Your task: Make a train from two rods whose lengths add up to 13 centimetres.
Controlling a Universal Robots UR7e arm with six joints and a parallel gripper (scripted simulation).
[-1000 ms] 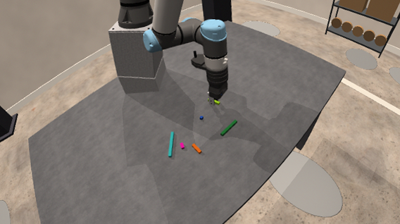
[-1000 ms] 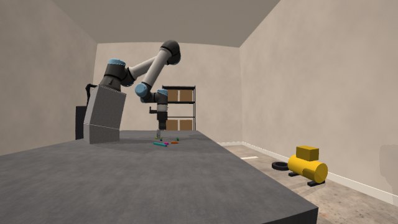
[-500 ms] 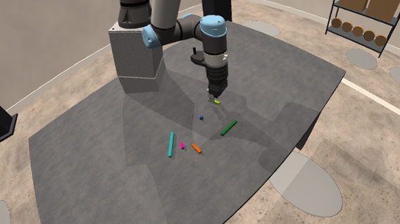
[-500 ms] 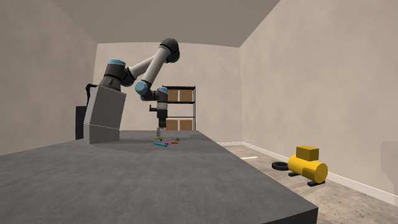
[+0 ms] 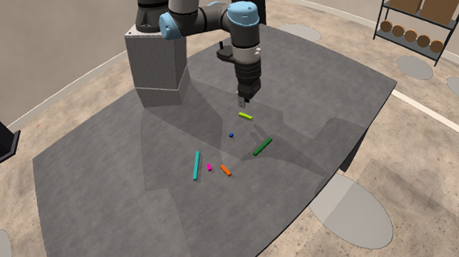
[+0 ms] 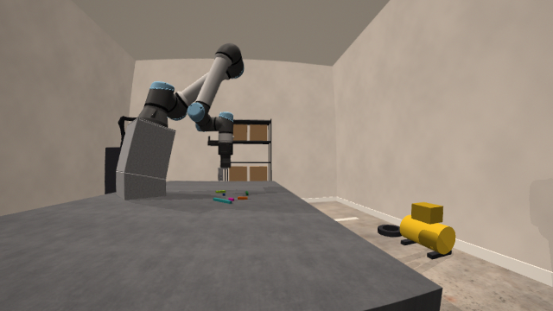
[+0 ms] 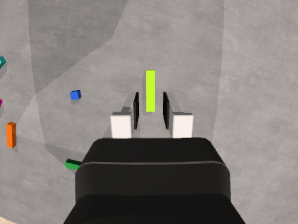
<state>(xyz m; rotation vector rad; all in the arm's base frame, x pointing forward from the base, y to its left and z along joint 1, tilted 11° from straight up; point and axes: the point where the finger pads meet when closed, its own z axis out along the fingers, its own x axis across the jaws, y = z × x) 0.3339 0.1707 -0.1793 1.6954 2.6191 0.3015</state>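
The green rod lies 14 cm ahead of my hand, 3 cm to the right of it and 7 cm below it. Also, from my hand: lime rod: 7 cm below; small blue rod: 4 cm ahead, 9 cm to the right, 7 cm below; orange rod: 15 cm ahead, 17 cm to the right, 7 cm below.
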